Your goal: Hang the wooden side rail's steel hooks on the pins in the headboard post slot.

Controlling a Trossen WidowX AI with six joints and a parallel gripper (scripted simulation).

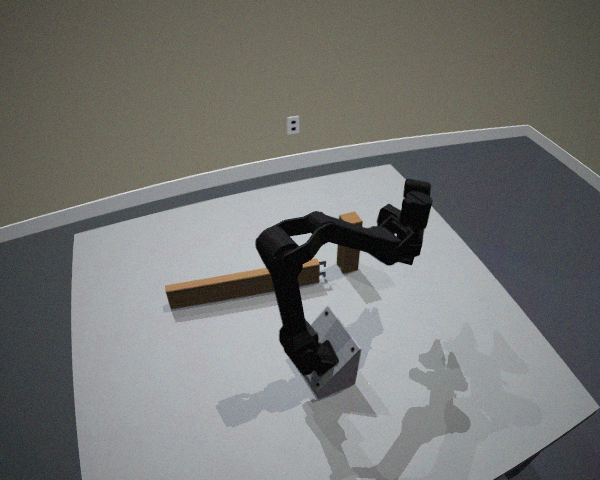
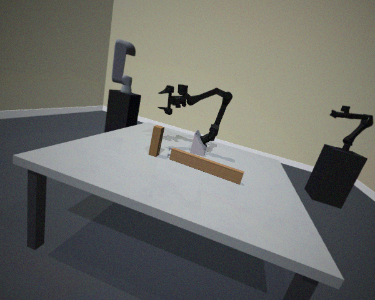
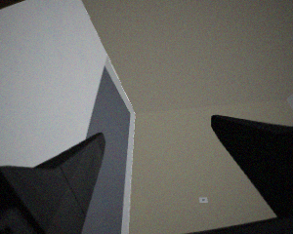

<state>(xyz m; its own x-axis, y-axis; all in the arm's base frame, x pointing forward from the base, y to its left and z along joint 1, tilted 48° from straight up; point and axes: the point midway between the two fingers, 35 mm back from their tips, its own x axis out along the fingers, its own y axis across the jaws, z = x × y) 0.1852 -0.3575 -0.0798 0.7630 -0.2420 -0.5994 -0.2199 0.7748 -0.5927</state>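
Now: the wooden headboard post 16 cm ahead of my gripper tip, 10 cm to the left of it and 22 cm below it.
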